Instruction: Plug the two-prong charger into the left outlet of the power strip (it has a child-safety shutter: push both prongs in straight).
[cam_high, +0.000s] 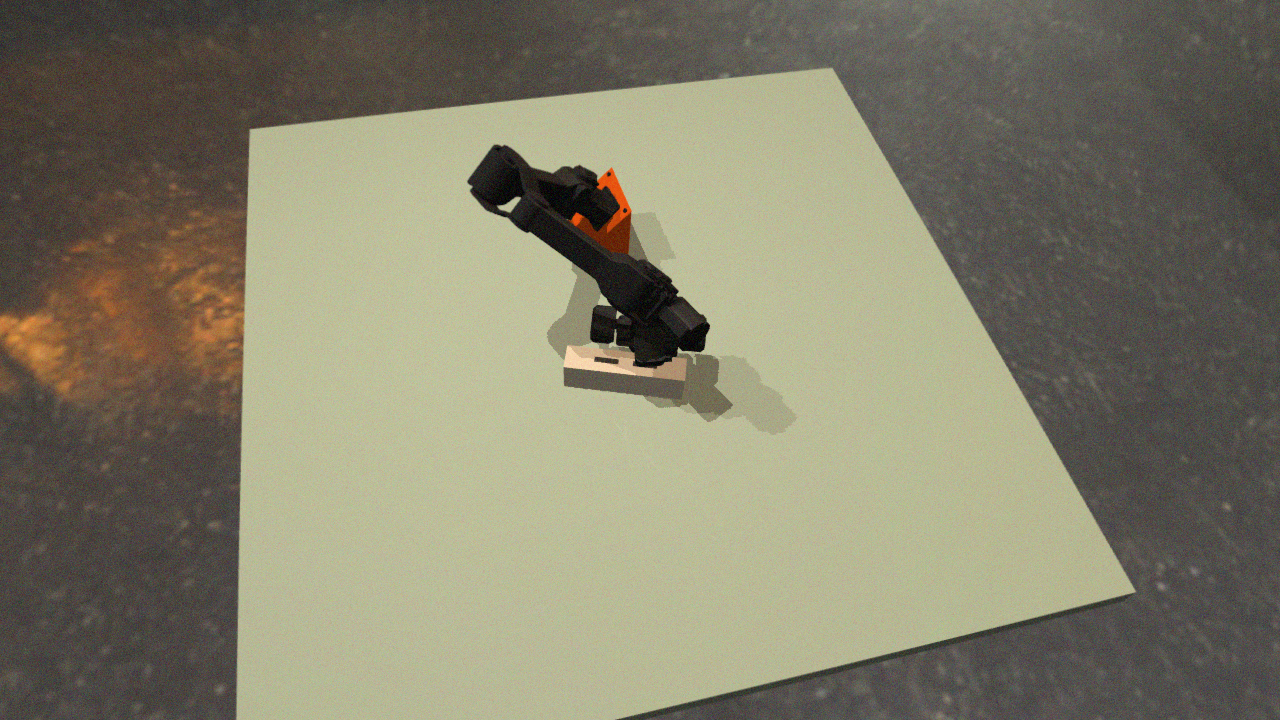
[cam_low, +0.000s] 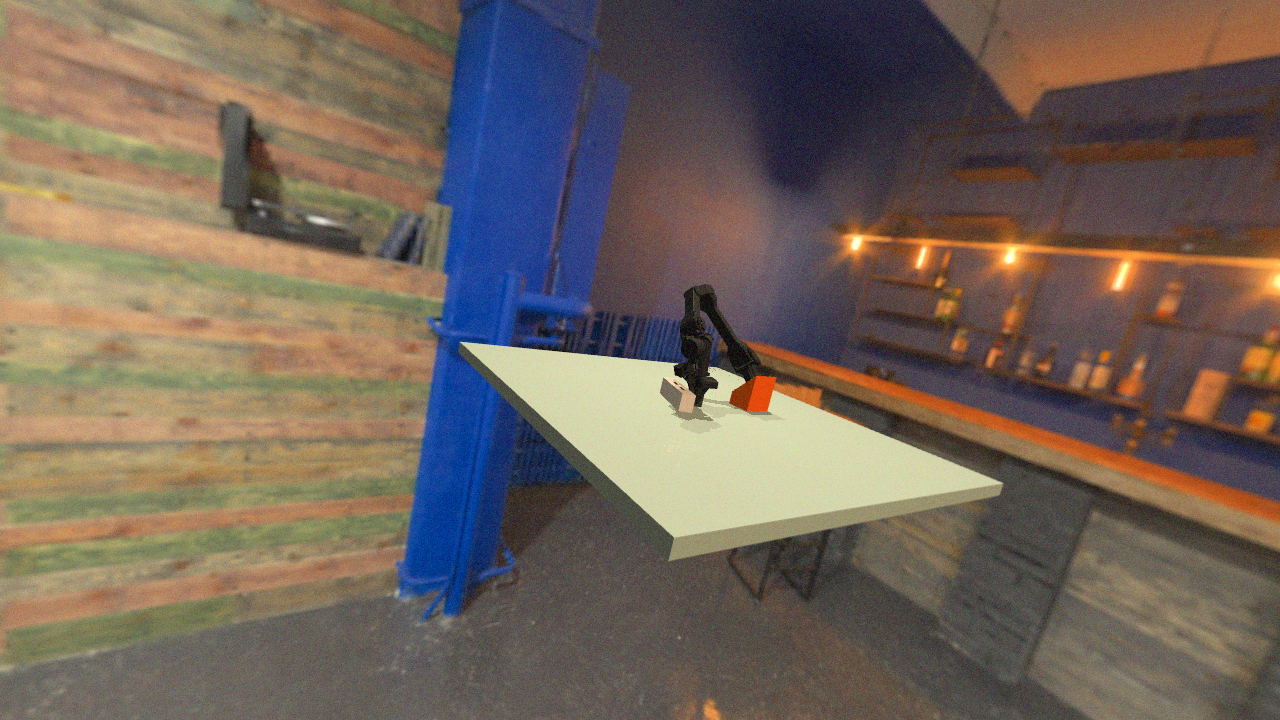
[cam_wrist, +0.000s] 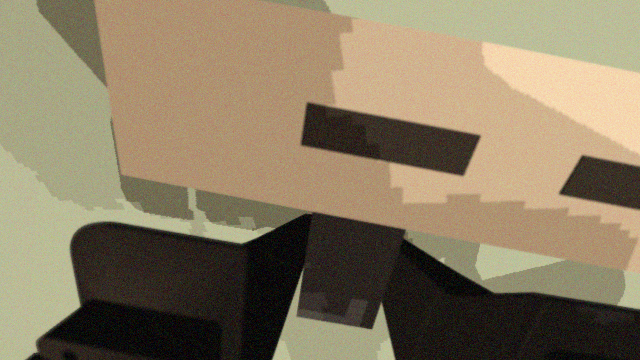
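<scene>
Now: gripper tip 20 mm short of the dark grey charger, 10 mm to the left of it and 10 mm below it.
</scene>
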